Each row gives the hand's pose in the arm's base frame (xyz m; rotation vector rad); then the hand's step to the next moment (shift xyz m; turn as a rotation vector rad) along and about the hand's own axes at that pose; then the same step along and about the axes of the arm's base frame.
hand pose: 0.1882 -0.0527 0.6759 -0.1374 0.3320 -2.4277
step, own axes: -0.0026 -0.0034 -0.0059 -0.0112 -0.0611 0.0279
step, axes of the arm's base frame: -0.0012 0.0054 -0.0048 -0.0238 0.0468 0.0434
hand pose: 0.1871 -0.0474 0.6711 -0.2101 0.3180 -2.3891
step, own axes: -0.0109 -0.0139 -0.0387 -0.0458 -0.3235 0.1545
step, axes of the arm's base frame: -0.0099 0.0239 -0.0338 -0.1344 0.2375 0.2370
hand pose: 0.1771 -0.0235 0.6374 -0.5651 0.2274 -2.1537
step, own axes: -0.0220 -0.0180 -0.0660 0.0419 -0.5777 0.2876
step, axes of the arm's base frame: -0.0327 0.0257 -0.0586 -0.2982 0.3260 0.4722
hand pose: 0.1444 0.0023 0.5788 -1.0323 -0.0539 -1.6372
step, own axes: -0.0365 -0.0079 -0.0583 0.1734 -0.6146 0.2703
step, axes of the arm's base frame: -0.0416 0.0000 -0.0553 -0.3344 0.2288 0.5627
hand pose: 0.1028 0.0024 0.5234 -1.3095 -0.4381 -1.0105
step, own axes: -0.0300 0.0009 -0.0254 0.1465 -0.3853 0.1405
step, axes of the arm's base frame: -0.0218 -0.0128 -0.0301 -0.1973 0.1028 0.3744
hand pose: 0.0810 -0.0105 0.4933 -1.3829 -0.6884 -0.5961
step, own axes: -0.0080 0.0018 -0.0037 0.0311 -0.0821 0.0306
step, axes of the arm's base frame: -0.0037 -0.0036 -0.0073 -0.0422 0.0226 0.0797
